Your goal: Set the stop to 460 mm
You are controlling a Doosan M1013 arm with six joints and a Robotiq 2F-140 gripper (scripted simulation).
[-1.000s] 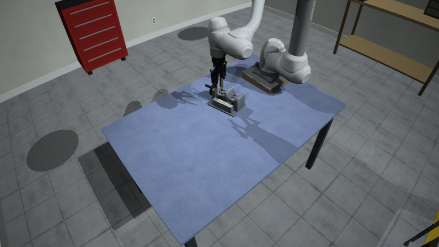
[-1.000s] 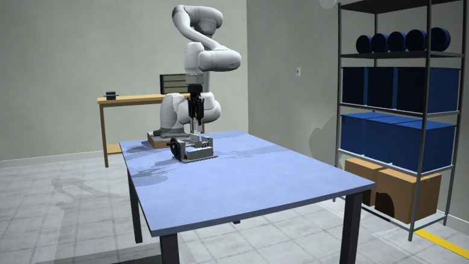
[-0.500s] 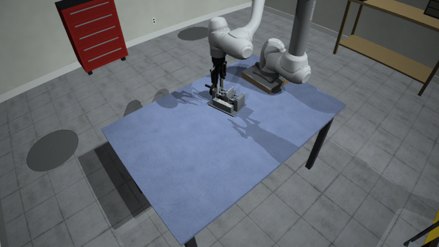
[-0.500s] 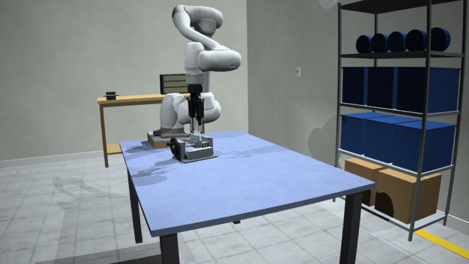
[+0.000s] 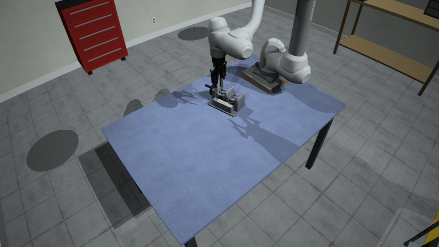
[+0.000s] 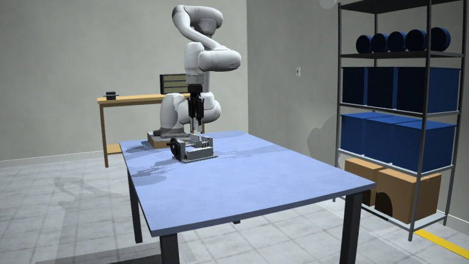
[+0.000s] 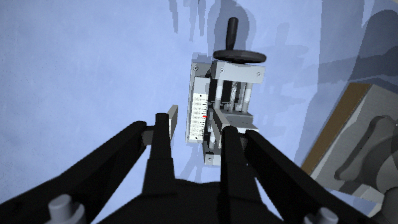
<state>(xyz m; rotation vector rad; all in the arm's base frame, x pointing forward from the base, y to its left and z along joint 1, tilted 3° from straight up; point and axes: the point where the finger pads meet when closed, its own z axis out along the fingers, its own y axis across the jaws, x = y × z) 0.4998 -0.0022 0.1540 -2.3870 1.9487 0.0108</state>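
My gripper is now 12 cm to the left of the black handwheel, 9 cm above it and 3 cm past it. Also, from my hand: grey stop block: 10 cm below, 6 cm behind, 2 cm to the left.
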